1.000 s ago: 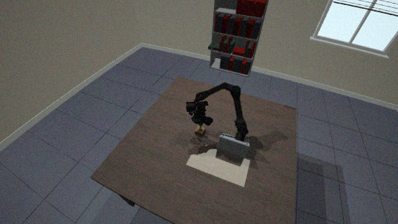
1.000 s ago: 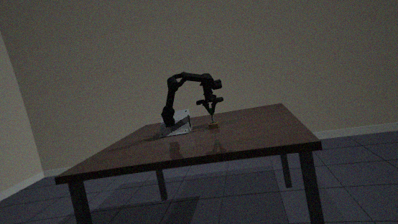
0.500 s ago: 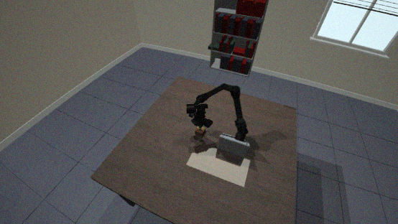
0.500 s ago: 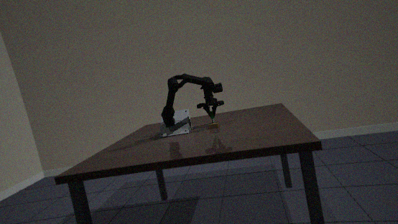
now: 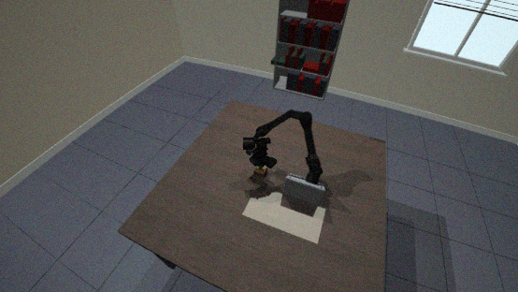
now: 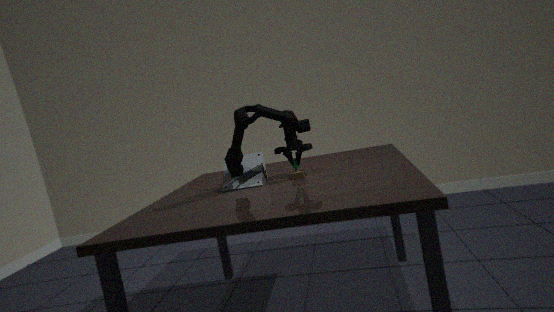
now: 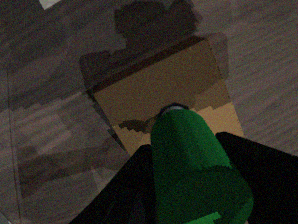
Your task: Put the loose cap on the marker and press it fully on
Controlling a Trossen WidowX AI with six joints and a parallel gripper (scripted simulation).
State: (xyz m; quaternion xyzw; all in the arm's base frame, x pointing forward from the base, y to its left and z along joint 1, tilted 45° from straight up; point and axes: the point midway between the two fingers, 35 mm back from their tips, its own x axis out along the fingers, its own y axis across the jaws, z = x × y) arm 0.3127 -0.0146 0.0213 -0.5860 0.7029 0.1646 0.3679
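Right now my gripper tip is right at the marker. Round my gripper tip: green cap: 1 cm above; then holder block: 5 cm below.
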